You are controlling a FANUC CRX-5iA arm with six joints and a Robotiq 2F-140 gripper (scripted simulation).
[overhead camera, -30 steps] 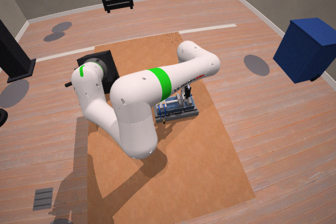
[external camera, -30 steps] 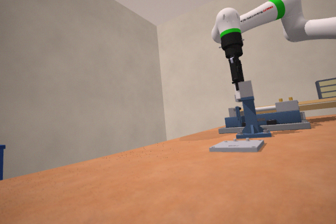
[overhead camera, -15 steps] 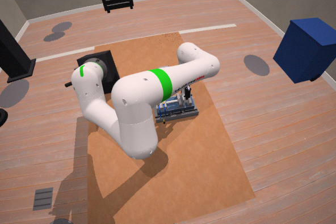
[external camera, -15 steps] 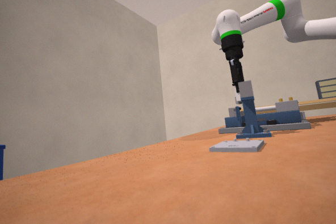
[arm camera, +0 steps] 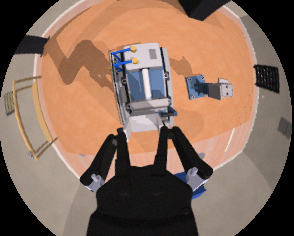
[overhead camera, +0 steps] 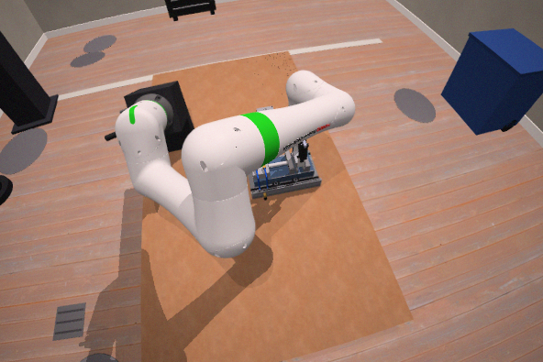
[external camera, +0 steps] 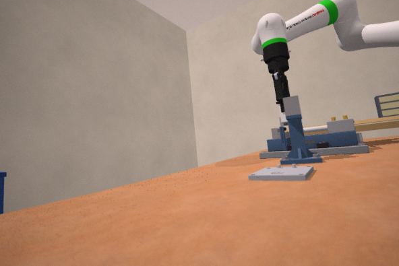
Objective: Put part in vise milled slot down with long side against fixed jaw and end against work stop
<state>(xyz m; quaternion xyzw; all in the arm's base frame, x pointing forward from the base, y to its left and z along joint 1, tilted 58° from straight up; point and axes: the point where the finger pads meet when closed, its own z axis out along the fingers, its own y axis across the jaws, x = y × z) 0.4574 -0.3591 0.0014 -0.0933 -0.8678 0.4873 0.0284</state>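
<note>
Right now my hand is 3 cm above the part. From my hand the other things lie so: air cylinder (16 cm behind, 4 cm to the left, 7 cm below); vise base (6 cm behind, 3 cm to the left, 10 cm below).
</note>
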